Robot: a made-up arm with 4 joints.
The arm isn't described. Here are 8 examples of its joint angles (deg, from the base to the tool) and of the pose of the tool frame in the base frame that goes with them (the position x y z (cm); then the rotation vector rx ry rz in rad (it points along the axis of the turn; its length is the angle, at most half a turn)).
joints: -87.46 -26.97 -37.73 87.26
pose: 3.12 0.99 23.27 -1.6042 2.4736 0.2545
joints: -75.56 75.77 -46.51 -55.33
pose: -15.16 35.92 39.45 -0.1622 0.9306 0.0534
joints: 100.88 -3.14 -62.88 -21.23
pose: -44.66 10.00 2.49 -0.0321 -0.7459 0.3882
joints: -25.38 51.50 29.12 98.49
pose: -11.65 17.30 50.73 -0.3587 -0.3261 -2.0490
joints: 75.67 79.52 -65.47 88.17
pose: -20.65 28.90 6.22 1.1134 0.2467 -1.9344
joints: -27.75 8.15 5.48 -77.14
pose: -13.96 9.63 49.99 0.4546 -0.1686 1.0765
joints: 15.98 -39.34 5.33 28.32
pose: -12.91 5.90 47.61 0.0823 0.2560 0.0427
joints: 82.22 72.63 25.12 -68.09
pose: -32.24 28.99 10.12 -1.5220 -2.1930 -0.3878
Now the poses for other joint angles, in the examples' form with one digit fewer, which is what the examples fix.
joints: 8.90 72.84 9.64 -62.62
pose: -32.4 29.9 30.8 -0.938 -1.047 0.323
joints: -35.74 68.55 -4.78 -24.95
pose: -19.0 30.1 38.9 -0.641 -0.118 -0.125
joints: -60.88 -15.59 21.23 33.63
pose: 11.7 8.2 28.6 -0.177 1.088 -0.355
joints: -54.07 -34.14 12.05 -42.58
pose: 8.4 2.8 33.2 0.996 0.670 0.565
